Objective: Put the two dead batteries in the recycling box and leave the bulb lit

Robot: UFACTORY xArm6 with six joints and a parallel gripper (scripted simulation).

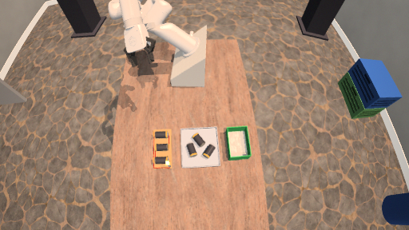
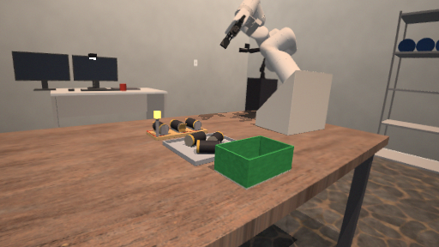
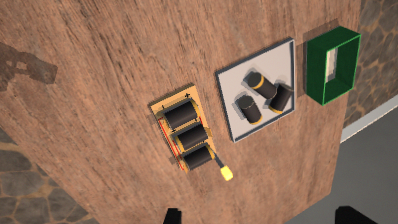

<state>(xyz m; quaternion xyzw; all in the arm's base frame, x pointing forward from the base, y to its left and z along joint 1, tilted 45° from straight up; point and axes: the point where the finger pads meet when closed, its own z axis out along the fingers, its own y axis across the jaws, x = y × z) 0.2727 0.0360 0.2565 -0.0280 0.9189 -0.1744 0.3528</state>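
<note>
The grey tray is 21 cm ahead of my hand, 25 cm to the left of it and 35 cm below it. From my hand the other things lie so: green recycling box: 18 cm ahead, 43 cm to the left, 34 cm below.
</note>
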